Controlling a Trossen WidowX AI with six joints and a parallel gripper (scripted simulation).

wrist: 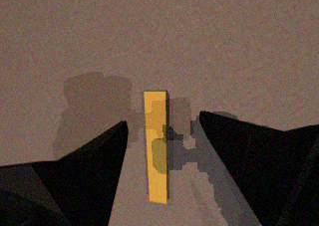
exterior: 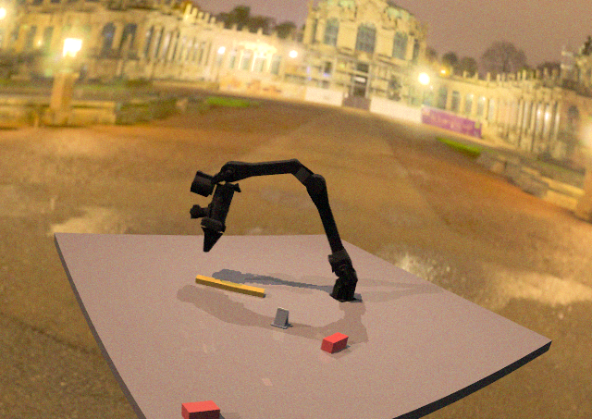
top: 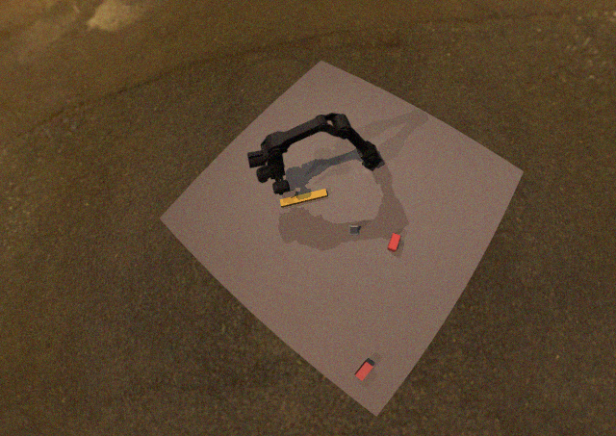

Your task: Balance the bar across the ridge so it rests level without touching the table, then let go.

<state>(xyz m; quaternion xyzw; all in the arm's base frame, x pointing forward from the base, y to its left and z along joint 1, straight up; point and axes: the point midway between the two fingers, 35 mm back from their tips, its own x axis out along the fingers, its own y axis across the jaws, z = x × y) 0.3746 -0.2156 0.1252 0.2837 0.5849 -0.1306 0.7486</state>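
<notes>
Now: gripper tip 50 mm past the long yellow bar, 80 mm to the right of it and 80 mm above it.
</notes>
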